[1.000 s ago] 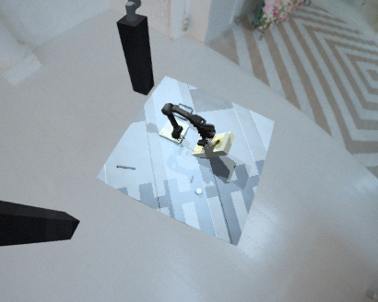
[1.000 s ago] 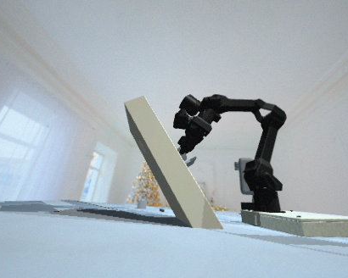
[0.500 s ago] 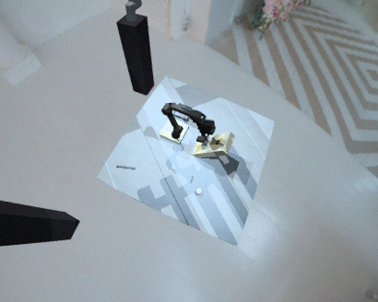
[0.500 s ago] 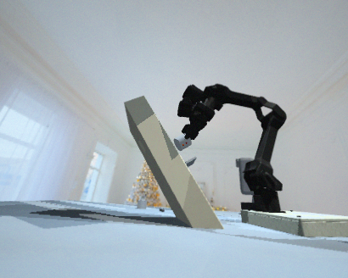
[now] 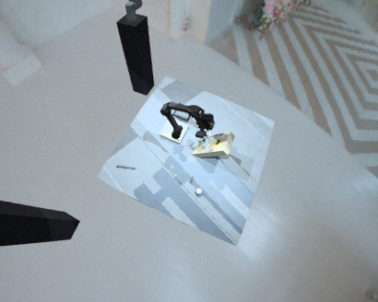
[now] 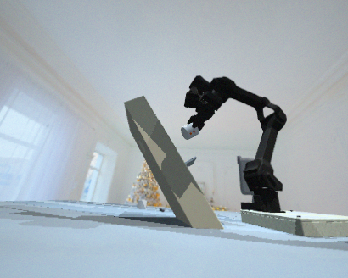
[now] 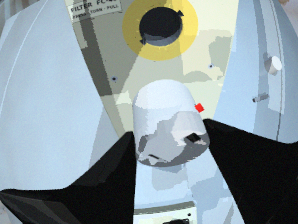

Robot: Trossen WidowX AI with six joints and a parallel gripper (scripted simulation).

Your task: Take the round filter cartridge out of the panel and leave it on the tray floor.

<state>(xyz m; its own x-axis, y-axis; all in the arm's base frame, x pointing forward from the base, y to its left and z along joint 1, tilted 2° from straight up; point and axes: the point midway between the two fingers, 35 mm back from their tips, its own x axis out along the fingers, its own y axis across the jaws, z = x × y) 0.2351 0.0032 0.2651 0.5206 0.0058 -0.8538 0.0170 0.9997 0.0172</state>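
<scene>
My gripper tip is 120 mm above the tan service panel, 70 mm short of it and 20 mm to the left of it. The rest, counted from my gripper tip: round grey filter cartridge (right at my gripper tip).
</scene>
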